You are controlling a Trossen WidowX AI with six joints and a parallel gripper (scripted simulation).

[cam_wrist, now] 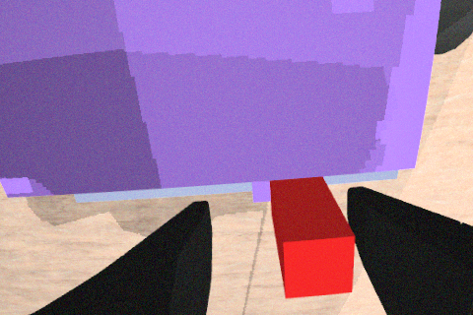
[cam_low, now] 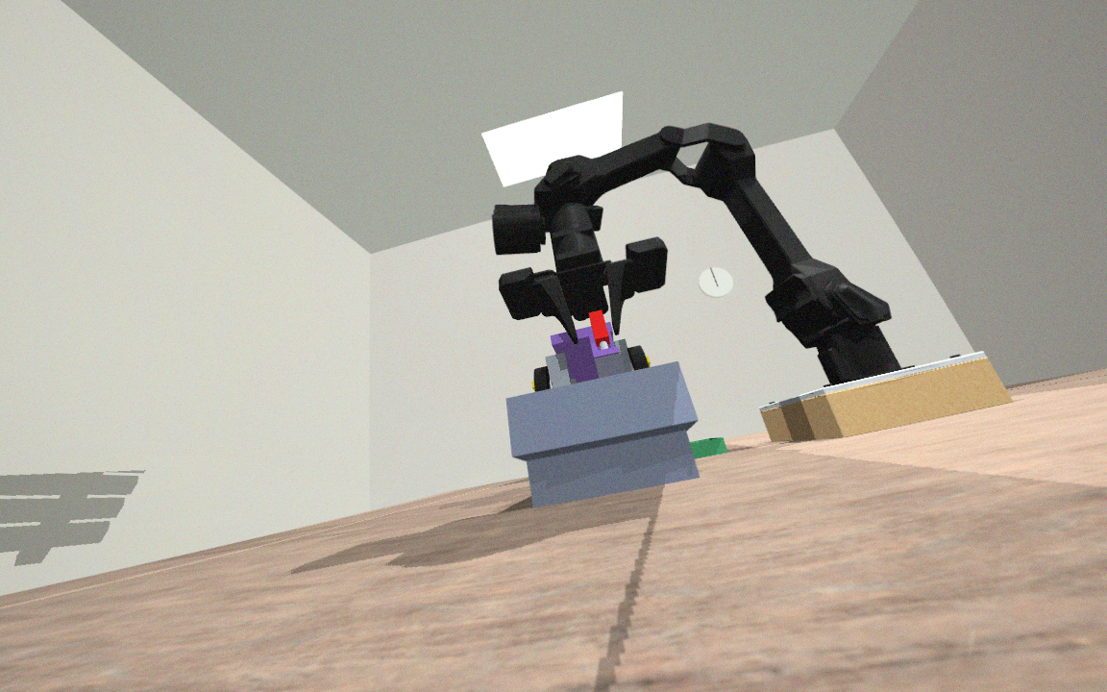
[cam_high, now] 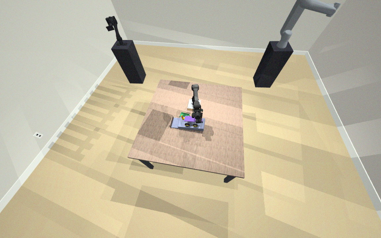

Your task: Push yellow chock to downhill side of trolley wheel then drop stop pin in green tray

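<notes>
Now: gripper tip 10 mm past the red-headed stop pin and 10 mm above it. Also, from my gripper tip: blue-grey ramp: 120 mm to the right, 90 mm below; yellow chock: 220 mm to the right, 60 mm below, 50 mm behind; purple-topped trolley: 110 mm to the right, 30 mm below.
</notes>
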